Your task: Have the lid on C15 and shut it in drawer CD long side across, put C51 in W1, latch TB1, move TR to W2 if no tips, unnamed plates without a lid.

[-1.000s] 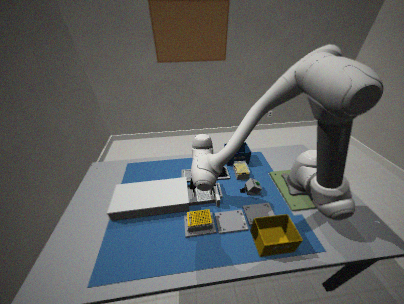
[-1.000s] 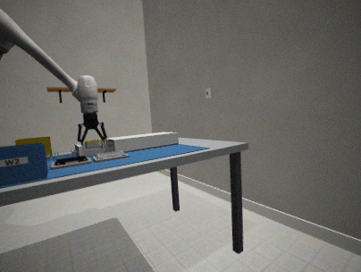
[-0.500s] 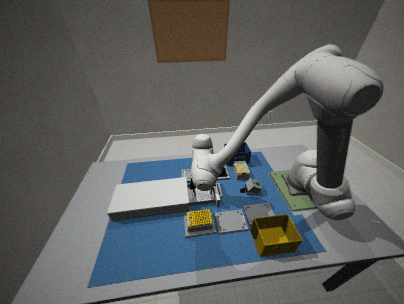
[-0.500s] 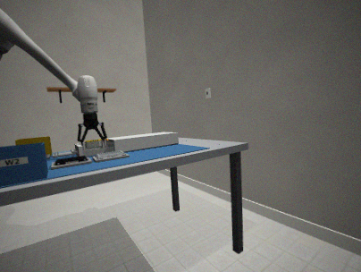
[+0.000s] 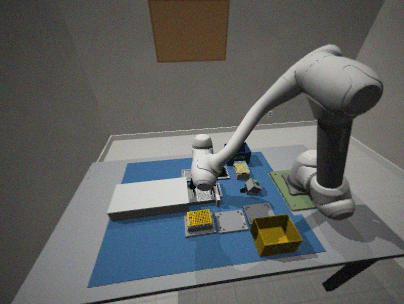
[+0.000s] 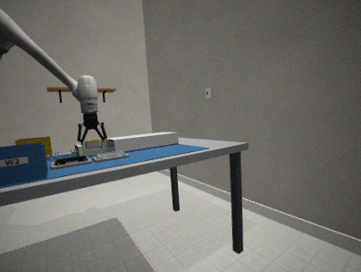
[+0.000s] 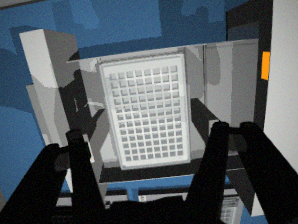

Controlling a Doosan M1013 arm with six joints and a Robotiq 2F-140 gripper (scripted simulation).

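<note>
Right now the plate lid is 10 mm below my hand. Round my hand: white cooler CD (170 mm ahead, 30 mm to the left, 10 mm below); drawer (40 mm ahead, 10 mm to the left, 20 mm below); white plate (20 mm below).
</note>
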